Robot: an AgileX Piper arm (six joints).
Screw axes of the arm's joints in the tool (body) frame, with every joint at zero. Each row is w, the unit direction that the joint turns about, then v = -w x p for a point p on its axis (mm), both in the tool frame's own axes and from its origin. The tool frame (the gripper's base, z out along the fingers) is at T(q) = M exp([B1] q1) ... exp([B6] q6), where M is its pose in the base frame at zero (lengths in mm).
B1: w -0.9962 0 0.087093 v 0 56.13 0
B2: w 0 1 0 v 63.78 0 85.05
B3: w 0 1 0 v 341.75 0 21.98
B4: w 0 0 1 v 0 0 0
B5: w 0 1 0 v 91 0 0
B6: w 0 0 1 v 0 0 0
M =
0.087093 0 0.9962 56.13
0 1 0 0
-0.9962 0 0.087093 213.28
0 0 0 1
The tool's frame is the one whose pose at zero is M.
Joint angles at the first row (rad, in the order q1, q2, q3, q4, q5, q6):
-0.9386, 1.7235, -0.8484, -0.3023, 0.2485, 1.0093
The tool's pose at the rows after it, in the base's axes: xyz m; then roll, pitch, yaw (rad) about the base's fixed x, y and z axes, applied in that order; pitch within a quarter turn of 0, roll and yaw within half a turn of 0:
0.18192 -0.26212 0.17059 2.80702 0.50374 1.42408
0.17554 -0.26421 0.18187 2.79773 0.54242 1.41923
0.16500 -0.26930 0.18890 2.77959 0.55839 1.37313
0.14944 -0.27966 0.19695 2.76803 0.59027 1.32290
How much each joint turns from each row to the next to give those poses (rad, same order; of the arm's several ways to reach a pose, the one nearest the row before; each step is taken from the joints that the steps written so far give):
-0.0009, -0.0438, 0.0000, -0.0523, 0.0020, 0.0000
-0.0181, -0.0353, 0.0001, -0.0277, 0.0020, 0.0000
-0.0366, -0.0222, -0.0001, -0.0001, 0.0000, 0.0000
-0.0582, -0.0163, -0.0095, -0.0206, -0.0040, -0.0001

